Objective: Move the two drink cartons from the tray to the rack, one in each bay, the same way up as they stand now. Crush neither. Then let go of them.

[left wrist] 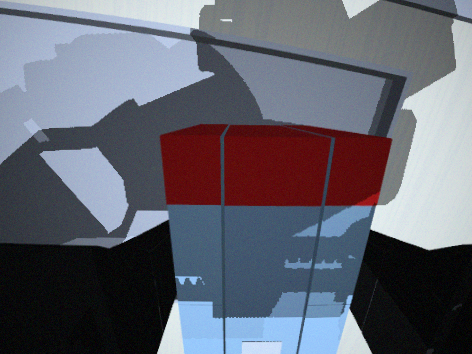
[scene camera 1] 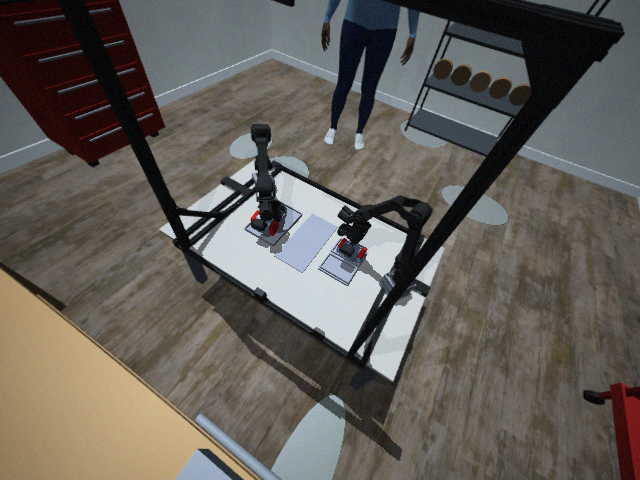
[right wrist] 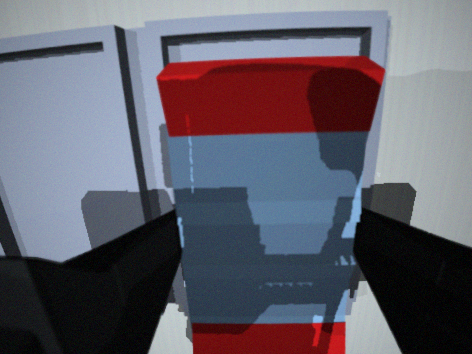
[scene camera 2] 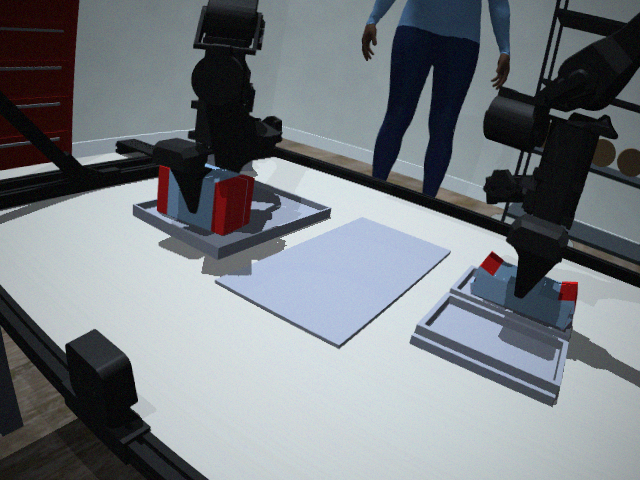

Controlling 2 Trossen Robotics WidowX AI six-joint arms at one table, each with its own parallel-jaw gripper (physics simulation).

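Frame: origin at the left arm's base, x up, y right, z ahead, level; centimetres.
Where they show: left gripper, between the fingertips: (left wrist: 253, 216) (scene camera 1: 266, 225) (scene camera 2: 208, 206); right gripper, between the fingertips: (right wrist: 265, 218) (scene camera 2: 523, 287).
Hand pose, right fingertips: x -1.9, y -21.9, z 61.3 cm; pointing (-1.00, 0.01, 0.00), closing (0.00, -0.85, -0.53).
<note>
After its pixels a point has its place.
A blue drink carton with red ends (scene camera 1: 272, 228) @[z 37.7, x 0.9, y 8.8 cm] (scene camera 2: 232, 202) @[z 37.1, x -0.6, y 7.7 cm] (left wrist: 270, 165) @[z 35.1, x 1.8, y 6.8 cm] lies in the grey tray (scene camera 1: 292, 215) @[z 28.6, x -5.0, y -5.7 cm] (scene camera 2: 290, 216) @[z 31.1, x -5.0, y -3.4 cm] (left wrist: 305, 88) @[z 39.3, x -5.0, y 7.2 cm] at the left of the table. My left gripper (scene camera 1: 266, 221) @[z 32.0, x -3.1, y 9.7 cm] (scene camera 2: 199, 197) @[z 32.0, x -3.1, y 9.7 cm] (left wrist: 253, 216) @[z 32.0, x -3.1, y 9.7 cm] is open, with a finger on each side of this carton. The second carton (scene camera 1: 362, 252) @[z 65.9, x 0.0, y -25.5 cm] (scene camera 2: 491, 264) @[z 57.7, x -0.4, y -18.9 cm] (right wrist: 270, 105) @[z 57.3, x -0.4, y -19.5 cm] sits low in the far bay of the two-bay rack (scene camera 1: 337, 272) @[z 68.8, x -4.6, y -11.1 cm] (scene camera 2: 485, 343) @[z 66.7, x -4.6, y -11.2 cm] (right wrist: 101, 123) @[z 62.2, x -4.6, y -13.2 cm] at the right. My right gripper (scene camera 1: 350, 248) @[z 61.3, x -1.9, y -21.9 cm] (scene camera 2: 528, 290) @[z 61.3, x -1.9, y -21.9 cm] (right wrist: 265, 218) @[z 61.3, x -1.9, y -21.9 cm] is shut on it. The near bay is empty.
A flat pale mat (scene camera 1: 306, 240) @[z 46.3, x -5.1, y -5.7 cm] (scene camera 2: 347, 271) @[z 48.6, x -5.2, y -4.3 cm] lies between tray and rack. Black frame posts (scene camera 1: 137, 143) @[z 30.2, x 49.2, y 47.3 cm] stand at the table's edges. A person (scene camera 1: 361, 57) stands beyond the far edge. A shelf unit (scene camera 1: 428, 81) and a red cabinet (scene camera 1: 109, 95) stand farther off.
</note>
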